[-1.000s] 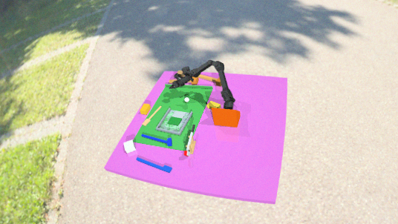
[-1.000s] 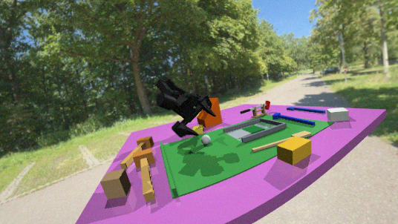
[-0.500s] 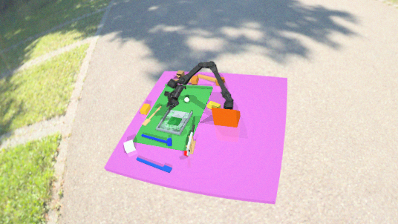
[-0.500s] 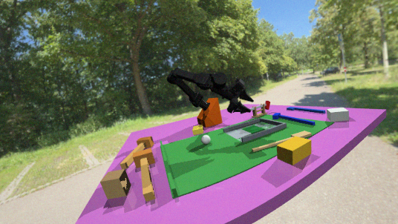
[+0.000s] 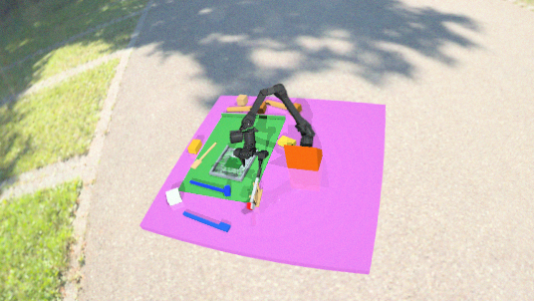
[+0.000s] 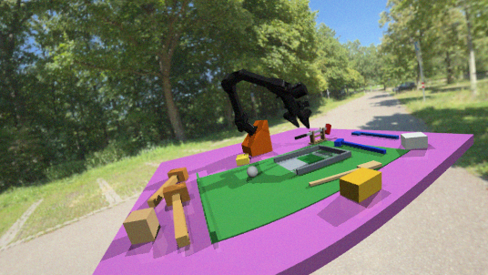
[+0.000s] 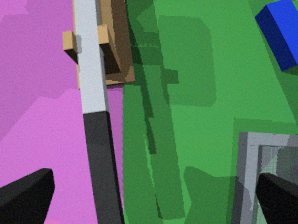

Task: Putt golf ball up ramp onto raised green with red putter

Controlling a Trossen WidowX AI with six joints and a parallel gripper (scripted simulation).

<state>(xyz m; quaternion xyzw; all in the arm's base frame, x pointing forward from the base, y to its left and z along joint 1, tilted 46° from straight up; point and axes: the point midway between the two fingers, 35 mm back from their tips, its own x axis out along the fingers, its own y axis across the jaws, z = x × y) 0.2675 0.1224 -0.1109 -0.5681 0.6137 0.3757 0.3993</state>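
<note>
Now: the wooden stand 12 cm to the left of my gripper tip, 7 cm below it and 5 cm behind it. Round my gripper tip: white golf ball 37 cm to the right, 15 cm ahead, 8 cm below; white block 44 cm ahead, 22 cm to the left, 9 cm below.
</note>
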